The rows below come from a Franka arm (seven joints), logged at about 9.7 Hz.
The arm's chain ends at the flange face. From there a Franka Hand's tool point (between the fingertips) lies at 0.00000 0.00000 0.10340 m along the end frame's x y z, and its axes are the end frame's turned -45 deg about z.
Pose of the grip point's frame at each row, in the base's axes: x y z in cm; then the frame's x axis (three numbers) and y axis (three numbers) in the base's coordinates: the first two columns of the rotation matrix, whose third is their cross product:
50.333, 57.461, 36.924, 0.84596, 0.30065, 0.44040, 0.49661, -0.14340, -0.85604
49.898, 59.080, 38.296, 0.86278, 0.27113, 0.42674, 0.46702, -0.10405, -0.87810
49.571, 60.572, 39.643, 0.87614, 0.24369, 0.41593, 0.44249, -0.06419, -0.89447
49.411, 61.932, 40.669, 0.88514, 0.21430, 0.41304, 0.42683, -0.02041, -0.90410
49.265, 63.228, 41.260, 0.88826, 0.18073, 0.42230, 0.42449, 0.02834, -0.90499
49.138, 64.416, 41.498, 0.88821, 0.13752, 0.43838, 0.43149, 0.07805, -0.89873
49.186, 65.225, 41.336, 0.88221, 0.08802, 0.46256, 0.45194, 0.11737, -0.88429
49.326, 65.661, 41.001, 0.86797, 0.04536, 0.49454, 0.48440, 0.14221, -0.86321
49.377, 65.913, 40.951, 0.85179, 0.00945, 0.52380, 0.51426, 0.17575, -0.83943
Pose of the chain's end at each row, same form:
52.341, 47.712, 39.722, 0.94934, 0.11119, -0.29390, -0.24703, -0.31399, -0.91672
51.901, 49.186, 40.534, 0.94031, 0.11814, -0.31916, -0.27984, -0.26529, -0.92266
51.549, 50.566, 41.339, 0.93241, 0.12693, -0.33838, -0.30664, -0.21770, -0.92659
51.327, 51.834, 41.802, 0.92770, 0.13710, -0.34723, -0.32407, -0.16597, -0.93136
51.080, 53.062, 41.793, 0.92825, 0.14783, -0.34131, -0.32793, -0.10776, -0.93854
50.770, 54.206, 41.395, 0.93317, 0.15243, -0.32552, -0.32295, -0.04205, -0.94548
50.552, 54.997, 40.677, 0.94339, 0.14523, -0.29821, -0.30425, 0.02075, -0.95237
50.458, 55.437, 39.952, 0.95627, 0.13263, -0.26069, -0.27122, 0.06848, -0.96007
50.411, 55.734, 39.453, 0.96594, 0.13096, -0.22318, -0.23867, 0.11759, -0.96395

